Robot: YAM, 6 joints.
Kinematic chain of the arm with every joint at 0, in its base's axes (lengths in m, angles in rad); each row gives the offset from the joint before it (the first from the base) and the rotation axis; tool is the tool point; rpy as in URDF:
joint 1: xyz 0 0 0.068 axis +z
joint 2: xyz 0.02 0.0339 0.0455 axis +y
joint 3: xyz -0.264 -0.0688 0 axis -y
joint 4: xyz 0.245 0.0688 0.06 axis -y
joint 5: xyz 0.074 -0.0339 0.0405 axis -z
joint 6: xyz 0.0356 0 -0.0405 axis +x
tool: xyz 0 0 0 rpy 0 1.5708 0
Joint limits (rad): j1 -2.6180..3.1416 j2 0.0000..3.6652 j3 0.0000..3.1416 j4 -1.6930..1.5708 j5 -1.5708..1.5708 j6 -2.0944..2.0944
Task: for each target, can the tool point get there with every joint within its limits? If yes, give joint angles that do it. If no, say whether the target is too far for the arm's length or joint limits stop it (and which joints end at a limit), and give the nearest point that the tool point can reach.
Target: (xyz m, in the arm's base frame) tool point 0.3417 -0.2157 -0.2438
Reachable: yes | joints -0.5215 3.2656 1.9715 -0.3038 0.4897 0.5305
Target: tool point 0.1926 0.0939 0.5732
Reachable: yes | joints 0.3288 1.3555 1.5504 1.1668 -0.8476 1.2131
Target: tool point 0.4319 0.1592 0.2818
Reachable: yes | joints 0.2788 2.2911 2.2573 -1.3202 -1.2918 0.0394
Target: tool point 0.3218 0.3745 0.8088
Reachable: no: too far | nearest point 0.2427 0.2825 0.6307 | short by 0.216 m
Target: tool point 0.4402 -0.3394 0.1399
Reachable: yes | joints -0.6972 2.4949 1.7834 0.5324 -0.6816 1.6274
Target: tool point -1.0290 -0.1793 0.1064
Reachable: no: too far | nearest point -0.6430 -0.0140 0.1091 | short by 0.420 m
